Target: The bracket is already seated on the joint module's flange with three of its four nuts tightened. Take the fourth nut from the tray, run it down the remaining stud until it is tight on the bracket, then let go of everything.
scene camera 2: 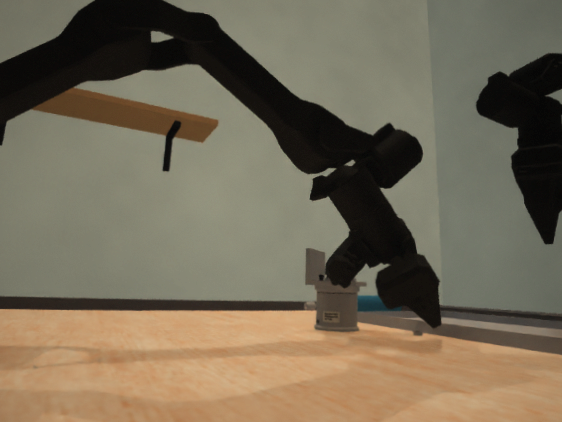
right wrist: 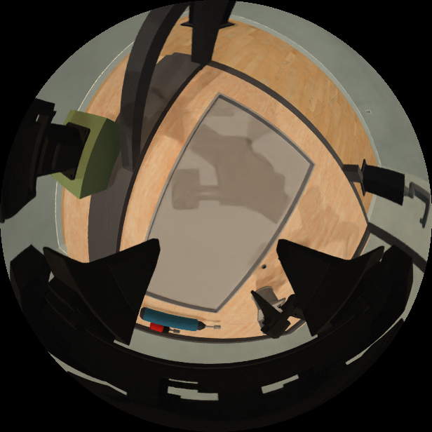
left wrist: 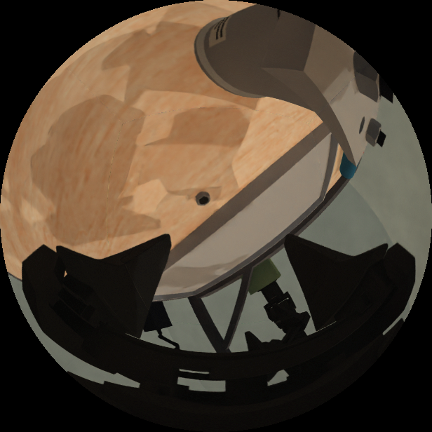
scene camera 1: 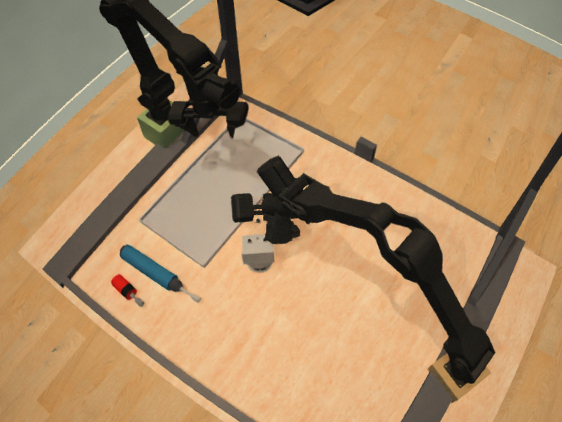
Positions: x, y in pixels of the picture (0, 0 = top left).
Labels:
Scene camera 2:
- my left gripper: 428, 306
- my right gripper: 546, 237
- grey bracket: 315, 260
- grey joint module: 336, 307

